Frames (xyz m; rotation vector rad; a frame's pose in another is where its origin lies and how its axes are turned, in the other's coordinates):
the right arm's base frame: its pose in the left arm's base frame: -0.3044 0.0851 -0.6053 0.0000 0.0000 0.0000
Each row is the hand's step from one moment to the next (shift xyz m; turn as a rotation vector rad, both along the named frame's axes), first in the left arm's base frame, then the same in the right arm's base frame.
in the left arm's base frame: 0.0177 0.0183 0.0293 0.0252 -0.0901 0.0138
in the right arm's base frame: 0.0177 0.0183 0.0293 0.0252 -0.0901 0.0138
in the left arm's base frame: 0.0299 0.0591 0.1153 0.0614 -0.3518 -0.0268
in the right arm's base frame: 0.0299 0.0591 0.1153 0.0614 -0.3518 -0.0268
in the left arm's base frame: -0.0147 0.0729 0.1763 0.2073 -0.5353 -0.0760
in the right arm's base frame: -0.0147 0.0729 0.1763 0.2073 -0.5353 -0.0760
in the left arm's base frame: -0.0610 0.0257 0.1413 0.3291 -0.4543 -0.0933
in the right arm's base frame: -0.0610 0.0257 0.1413 0.3291 -0.4543 -0.0933
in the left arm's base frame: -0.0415 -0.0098 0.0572 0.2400 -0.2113 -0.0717
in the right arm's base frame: -0.0415 -0.0098 0.0572 0.2400 -0.2113 -0.0717
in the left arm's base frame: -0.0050 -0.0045 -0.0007 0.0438 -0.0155 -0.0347
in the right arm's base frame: -0.0050 -0.0045 -0.0007 0.0438 -0.0155 -0.0347
